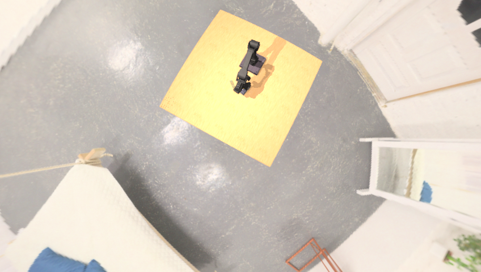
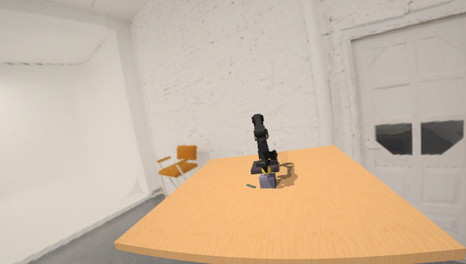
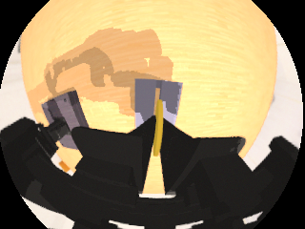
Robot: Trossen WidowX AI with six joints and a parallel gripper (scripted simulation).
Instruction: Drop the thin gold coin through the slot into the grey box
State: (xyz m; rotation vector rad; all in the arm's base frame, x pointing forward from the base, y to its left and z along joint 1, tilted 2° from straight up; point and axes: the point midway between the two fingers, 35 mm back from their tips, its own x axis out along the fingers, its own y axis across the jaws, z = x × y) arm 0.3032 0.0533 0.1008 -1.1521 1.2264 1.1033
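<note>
My gripper tip is now 20 mm below the gold coin.
</note>
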